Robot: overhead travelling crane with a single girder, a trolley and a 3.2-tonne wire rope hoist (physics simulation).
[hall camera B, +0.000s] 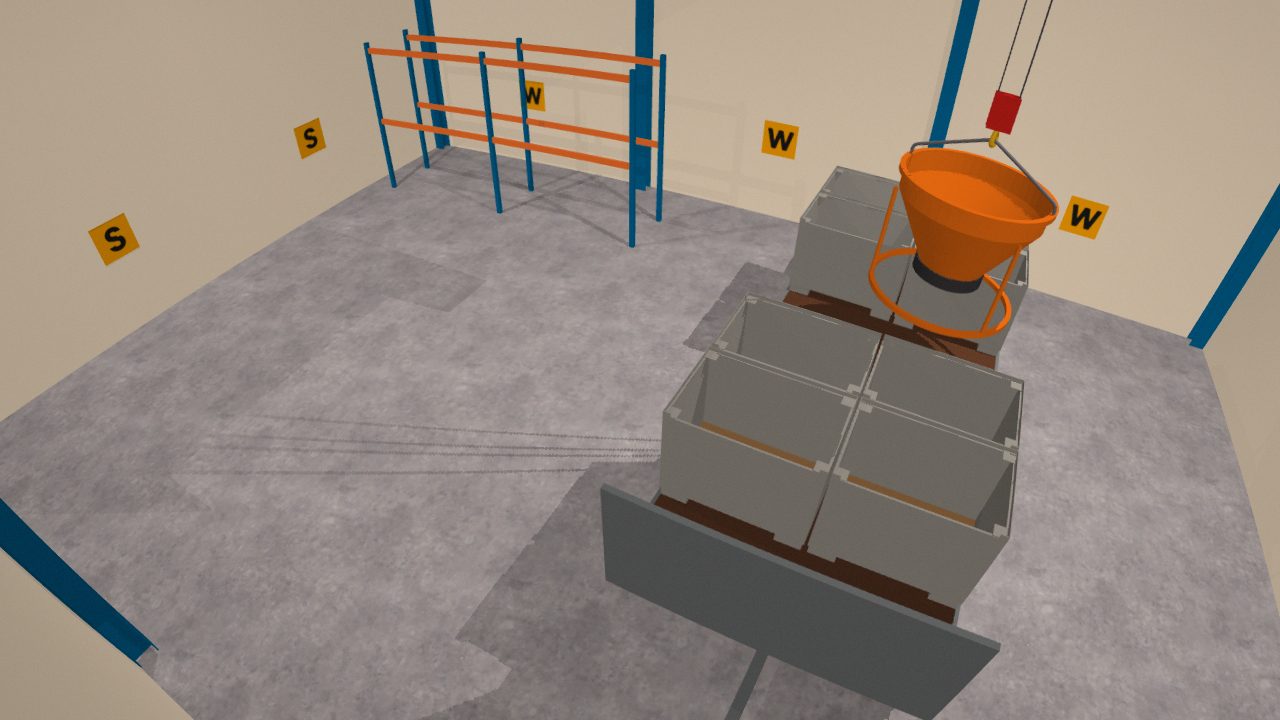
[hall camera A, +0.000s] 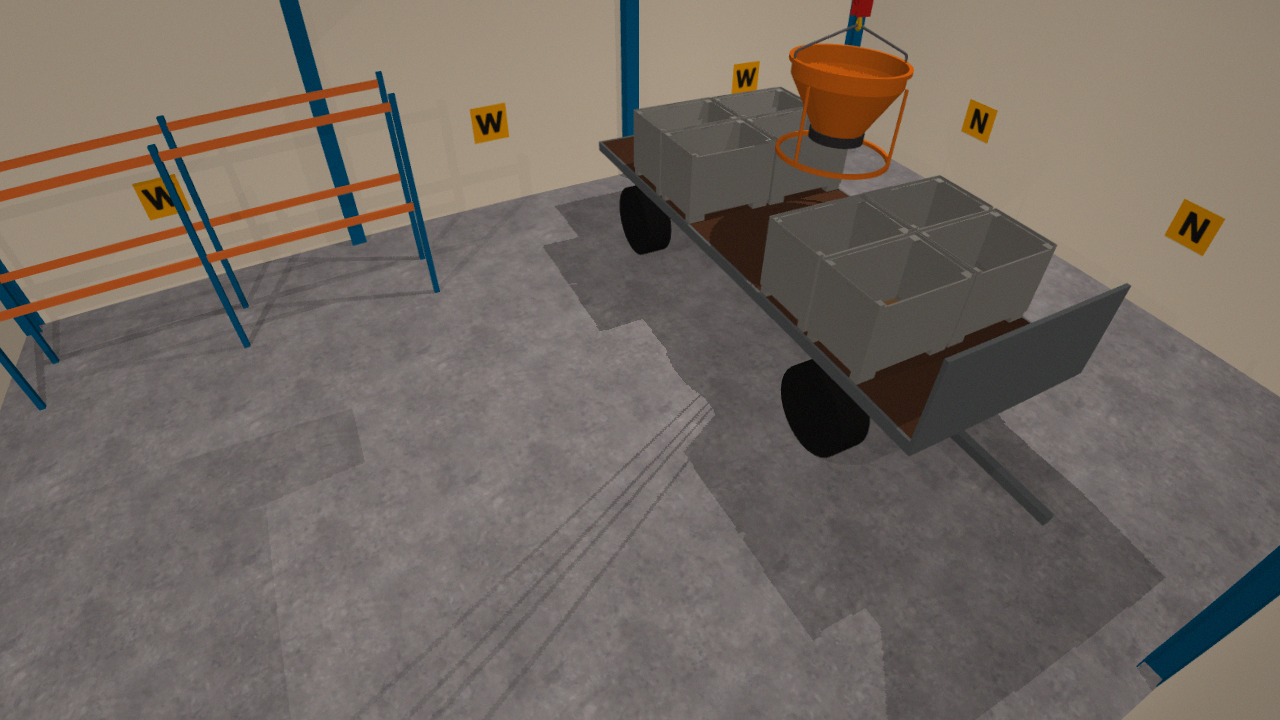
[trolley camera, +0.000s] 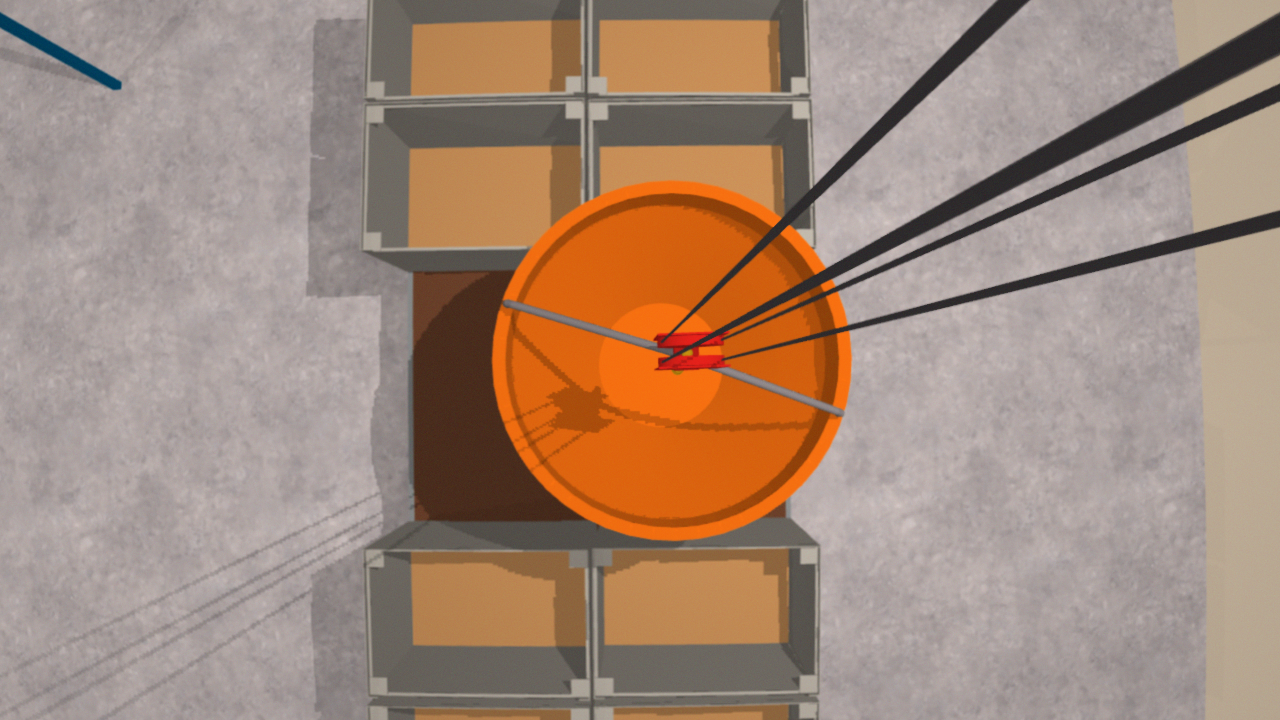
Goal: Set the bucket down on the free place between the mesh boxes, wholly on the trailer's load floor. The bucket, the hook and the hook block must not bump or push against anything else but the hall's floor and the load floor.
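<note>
The orange bucket [hall camera A: 845,98] [hall camera B: 971,214] [trolley camera: 671,465] hangs upright above the trailer. My gripper, the yellow hook [hall camera A: 858,25] [hall camera B: 993,139], is shut on its grey bail, under the red hook block [hall camera A: 861,7] [hall camera B: 1003,111] [trolley camera: 689,339]. The brown load floor [hall camera A: 738,241] [hall camera B: 841,310] [trolley camera: 456,402] shows between the rear mesh boxes [hall camera A: 729,174] [hall camera B: 841,250] [trolley camera: 492,197] and front mesh boxes [hall camera A: 895,313] [hall camera B: 751,465] [trolley camera: 501,600]. In the trolley view the bucket covers the gap's right part, overlaps the upper right box and reaches past the floor's right edge; the foot ring is hidden there.
The trailer's grey headboard [hall camera A: 1029,371] [hall camera B: 787,600] stands beyond the front boxes, with the drawbar [hall camera A: 1002,474] below. A blue and orange rack [hall camera A: 268,106] [hall camera B: 631,161] stands by the W wall. The hall wall [trolley camera: 1244,447] is right of the trailer in the trolley view.
</note>
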